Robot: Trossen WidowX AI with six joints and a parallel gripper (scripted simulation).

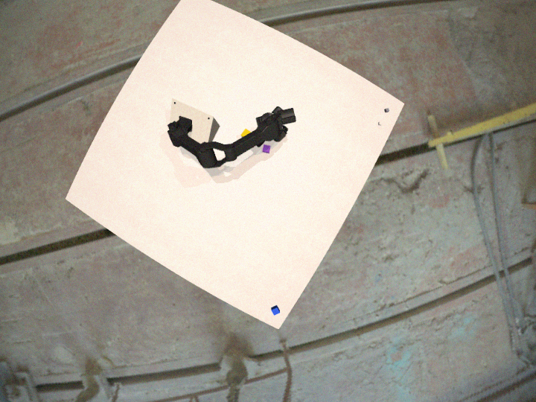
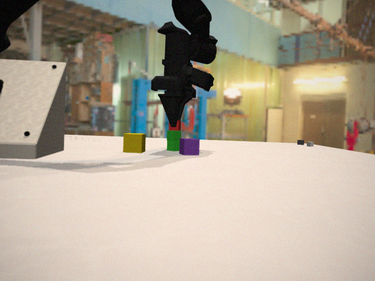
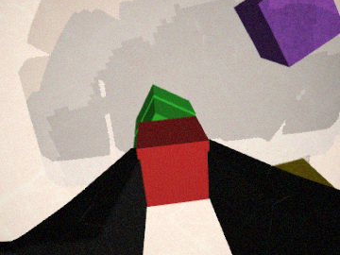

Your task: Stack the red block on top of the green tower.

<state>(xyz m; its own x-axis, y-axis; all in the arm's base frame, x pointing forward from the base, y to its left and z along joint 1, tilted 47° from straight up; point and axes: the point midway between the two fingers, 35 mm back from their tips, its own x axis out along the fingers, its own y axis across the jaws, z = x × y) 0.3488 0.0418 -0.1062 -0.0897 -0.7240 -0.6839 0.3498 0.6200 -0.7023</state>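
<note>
Now: gripper tip right at the red block. From my gripper tip the other things lie so: blue block 34 cm ahead, 78 cm to the right, 4 cm below; purple block 2 cm ahead, 8 cm to the right, 4 cm below; yellow block 9 cm behind, 5 cm to the right, 3 cm below.
</note>
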